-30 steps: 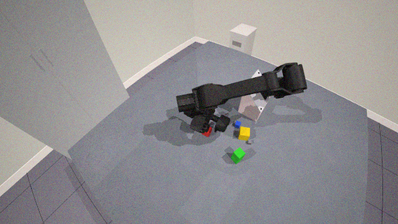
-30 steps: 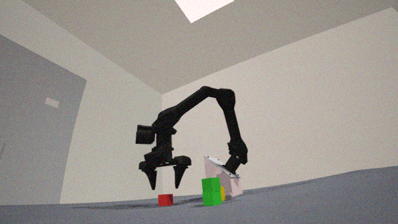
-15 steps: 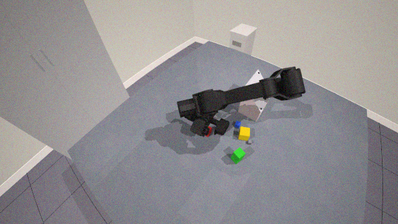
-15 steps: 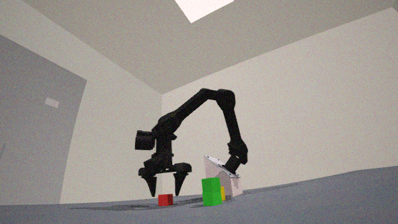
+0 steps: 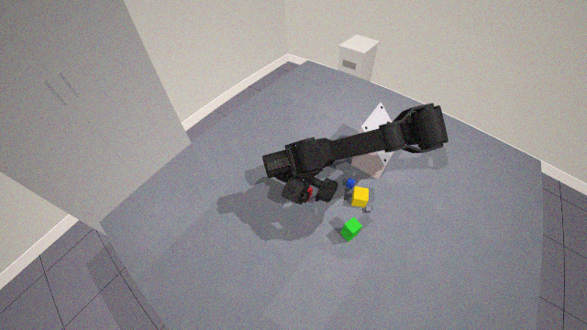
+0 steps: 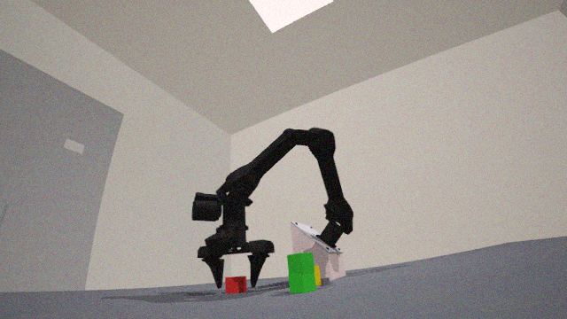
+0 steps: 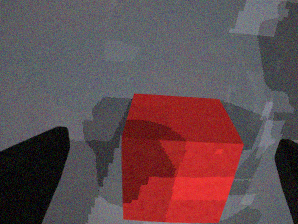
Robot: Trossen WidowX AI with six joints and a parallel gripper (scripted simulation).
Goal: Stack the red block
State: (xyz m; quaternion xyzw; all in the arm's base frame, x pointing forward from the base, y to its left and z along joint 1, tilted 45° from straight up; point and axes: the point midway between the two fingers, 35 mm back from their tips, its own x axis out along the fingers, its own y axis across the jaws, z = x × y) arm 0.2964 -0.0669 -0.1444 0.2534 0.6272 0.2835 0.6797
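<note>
The red block is 10 mm above my gripper tip. From my gripper tip the other things lie so: small blue block: 110 mm to the left, 110 mm behind; then yellow block: 160 mm to the left, 80 mm behind, 10 mm above; then purple block: 510 mm to the left, 510 mm ahead, 10 mm above.
</note>
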